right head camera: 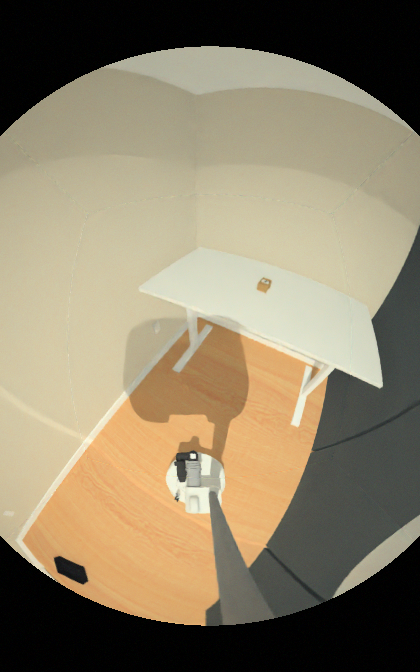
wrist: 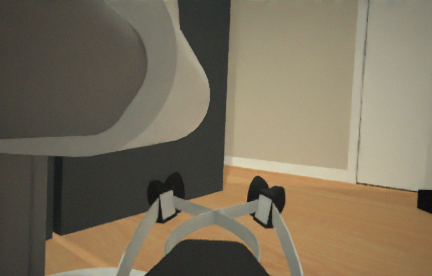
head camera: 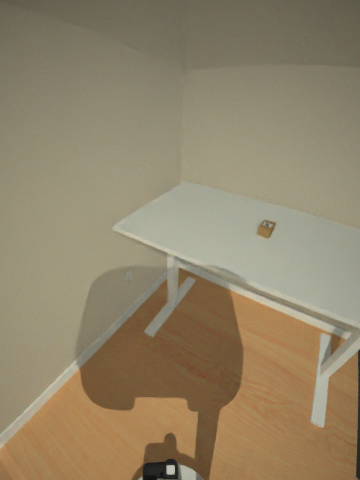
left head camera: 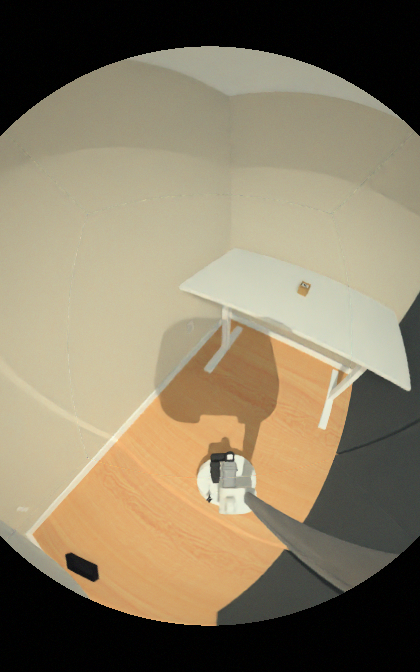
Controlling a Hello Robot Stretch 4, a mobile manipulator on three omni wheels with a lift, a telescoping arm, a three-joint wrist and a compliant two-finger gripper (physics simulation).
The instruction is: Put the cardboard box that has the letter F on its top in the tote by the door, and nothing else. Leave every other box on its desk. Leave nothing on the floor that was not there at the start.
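Frame: origin at the robot's base, x ahead, y left, z up, level; millimetres.
Seen in the pictures: gripper, fingertip midpoint: (wrist: 216, 189).
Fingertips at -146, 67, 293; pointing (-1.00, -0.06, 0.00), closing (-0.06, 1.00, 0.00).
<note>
Offsets run from my fingertips to a thing's top centre, as dx, dy, dz. "pt": to the spot under its first point. Level surfaces: height alone.
A small cardboard box {+1156, -532, +680} (head camera: 266, 229) (left head camera: 304, 288) (right head camera: 264, 285) stands on the white desk {dz +629} (head camera: 210, 230) (left head camera: 240, 280) (right head camera: 200, 275). Its top has a white label with a dark mark, too small to read for certain. A black tote (left head camera: 82, 567) (right head camera: 71, 570) stands on the floor at the lower left of both side head views; its edge also shows at the right of the wrist view (wrist: 425, 201). My gripper (wrist: 216, 189) is open and empty, with its two fingertips apart, over the floor near my base and away from the desk.
Dark grey partition panels (left head camera: 380, 450) (right head camera: 360, 450) (wrist: 200, 165) stand to the right of the desk and around my right side. Beige walls meet behind the desk. A white door (wrist: 395, 100) shows in the wrist view. The desk's legs {pt +1404, -58, -1} (head camera: 172, 282) reach the floor on long feet.
</note>
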